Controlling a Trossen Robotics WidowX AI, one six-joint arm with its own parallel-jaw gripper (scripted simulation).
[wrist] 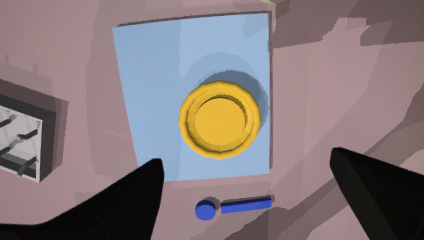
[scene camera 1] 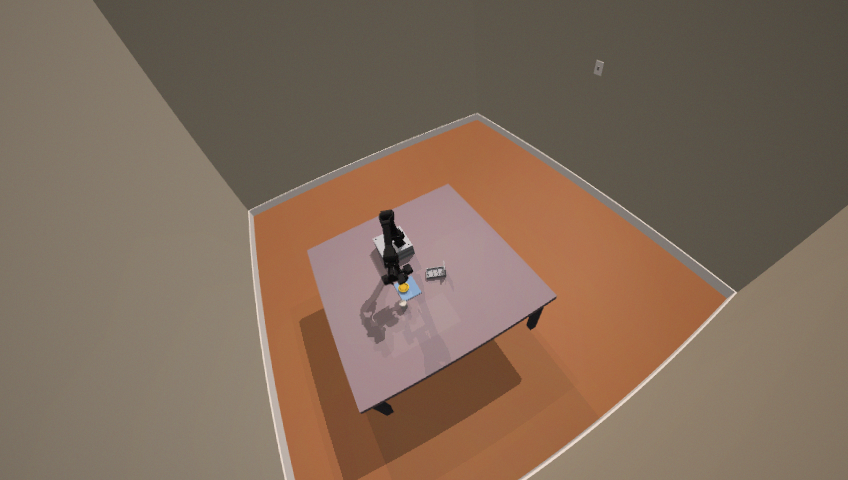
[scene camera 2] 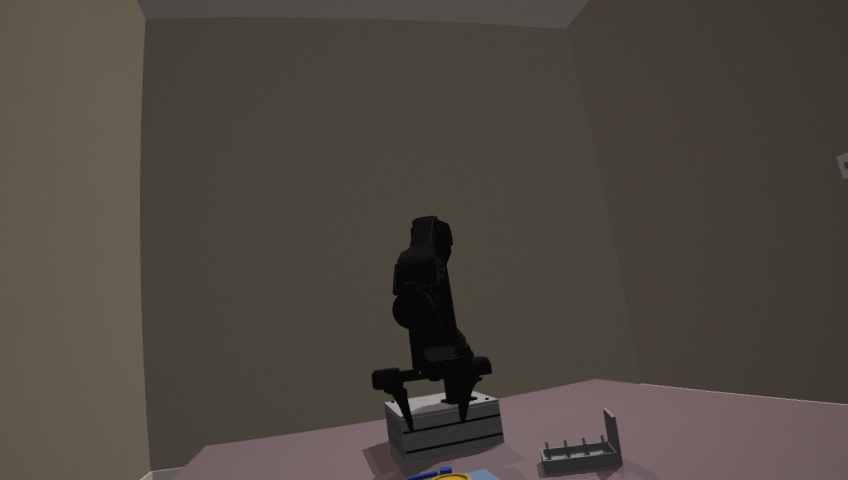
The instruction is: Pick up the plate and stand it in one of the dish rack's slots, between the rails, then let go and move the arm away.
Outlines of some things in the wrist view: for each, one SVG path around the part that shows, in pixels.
The gripper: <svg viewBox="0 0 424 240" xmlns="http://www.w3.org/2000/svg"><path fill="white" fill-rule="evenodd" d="M162 158L152 158L85 202L83 201L61 215L59 214L57 217L49 219L47 222L36 225L0 223L0 240L151 240L162 200L161 194L165 177ZM334 147L331 152L330 169L334 174L337 185L340 187L340 191L343 193L344 198L346 198L347 203L370 240L424 240L424 175L373 157L370 158L343 147Z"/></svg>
A plate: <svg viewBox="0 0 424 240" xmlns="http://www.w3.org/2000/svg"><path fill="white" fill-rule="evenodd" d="M217 80L203 83L188 94L180 107L178 124L182 138L192 150L204 157L225 159L235 157L251 146L259 133L261 114L259 105L251 92L237 83Z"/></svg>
A blue spoon-like utensil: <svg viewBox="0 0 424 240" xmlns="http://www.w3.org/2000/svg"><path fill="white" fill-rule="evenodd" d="M199 201L195 206L197 218L199 220L213 219L216 214L214 203L209 200ZM272 200L268 197L221 203L222 214L272 208Z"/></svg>
